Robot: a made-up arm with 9 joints. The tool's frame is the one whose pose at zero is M.
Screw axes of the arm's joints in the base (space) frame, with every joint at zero. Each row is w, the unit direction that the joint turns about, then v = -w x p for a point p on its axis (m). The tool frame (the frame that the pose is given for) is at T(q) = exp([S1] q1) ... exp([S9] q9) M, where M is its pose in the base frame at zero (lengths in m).
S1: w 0 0 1 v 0 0 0
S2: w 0 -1 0 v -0.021 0 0.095
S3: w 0 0 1 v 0.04 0.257 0
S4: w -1 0 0 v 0 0.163 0.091
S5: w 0 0 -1 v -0.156 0.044 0
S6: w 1 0 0 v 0 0.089 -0.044
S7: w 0 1 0 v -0.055 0 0.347
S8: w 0 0 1 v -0.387 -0.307 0
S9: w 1 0 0 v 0 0.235 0.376
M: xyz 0.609 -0.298 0.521 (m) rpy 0 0 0 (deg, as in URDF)
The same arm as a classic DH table. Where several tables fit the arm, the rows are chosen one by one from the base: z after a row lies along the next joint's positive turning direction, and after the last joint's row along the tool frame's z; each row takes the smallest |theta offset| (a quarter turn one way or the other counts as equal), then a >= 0, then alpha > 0; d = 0 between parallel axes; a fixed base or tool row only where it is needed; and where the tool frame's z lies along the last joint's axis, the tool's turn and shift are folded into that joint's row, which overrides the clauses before.
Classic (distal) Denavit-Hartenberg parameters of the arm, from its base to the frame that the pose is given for. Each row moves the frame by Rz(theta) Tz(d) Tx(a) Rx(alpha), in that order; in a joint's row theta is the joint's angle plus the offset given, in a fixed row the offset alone. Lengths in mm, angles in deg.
joint 1: theta offset 0  d -21  a -95  alpha 90
joint 2: theta offset 0  d -40  a -162  alpha -90
joint 3: theta offset 90  d -142  a 51  alpha -90
joint 4: theta offset 0  d -301  a 65  alpha -90
joint 5: theta offset 0  d -252  a -112  alpha -90
joint 6: theta offset -90  d 303  a 34  alpha -90
joint 7: theta offset 90  d -431  a 40  alpha -90
joint 8: theta offset -90  d 180  a 11  alpha 90
joint 9: theta offset 0  d 302  a 78  alpha -90
tool (fixed): theta offset -90  d 286  a 0  alpha 0

